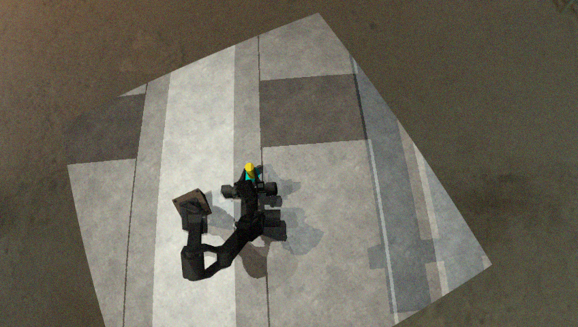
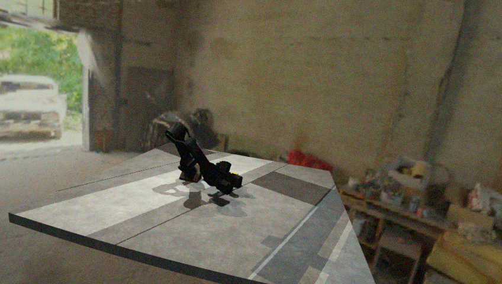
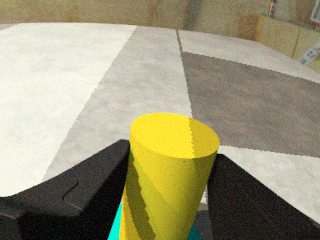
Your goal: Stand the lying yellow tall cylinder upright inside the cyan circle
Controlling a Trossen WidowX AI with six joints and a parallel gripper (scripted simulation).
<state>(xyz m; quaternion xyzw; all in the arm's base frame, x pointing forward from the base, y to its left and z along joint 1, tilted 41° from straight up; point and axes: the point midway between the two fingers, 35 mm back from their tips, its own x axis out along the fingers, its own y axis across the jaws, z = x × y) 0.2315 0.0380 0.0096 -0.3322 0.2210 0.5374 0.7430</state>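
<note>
The yellow cylinder is 20 mm below my gripper tip. Also, from my gripper tip: cyan circle: 60 mm below.
</note>
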